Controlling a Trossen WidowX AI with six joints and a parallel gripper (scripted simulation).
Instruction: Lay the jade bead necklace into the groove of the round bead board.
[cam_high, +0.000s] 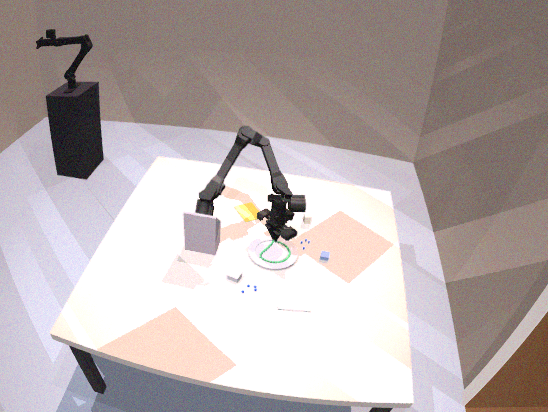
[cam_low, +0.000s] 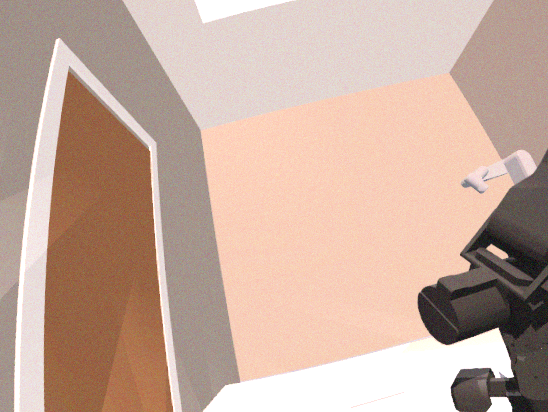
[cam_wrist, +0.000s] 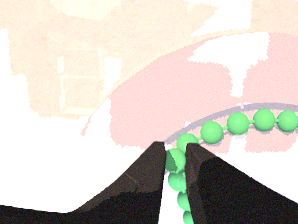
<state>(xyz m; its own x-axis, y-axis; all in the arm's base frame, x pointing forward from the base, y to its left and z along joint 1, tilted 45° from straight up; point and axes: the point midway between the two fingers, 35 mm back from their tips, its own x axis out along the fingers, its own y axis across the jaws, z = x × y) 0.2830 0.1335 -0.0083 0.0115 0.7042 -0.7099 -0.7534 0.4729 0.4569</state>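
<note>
My gripper tip is 7 cm to the left of the round white bead board and 1 cm above it. Also, from my gripper tip: yellow sheet 14 cm behind, 18 cm to the left, 1 cm below; blue block 21 cm ahead, 4 cm to the right, 1 cm below; cream block 12 cm ahead, 18 cm to the left.
</note>
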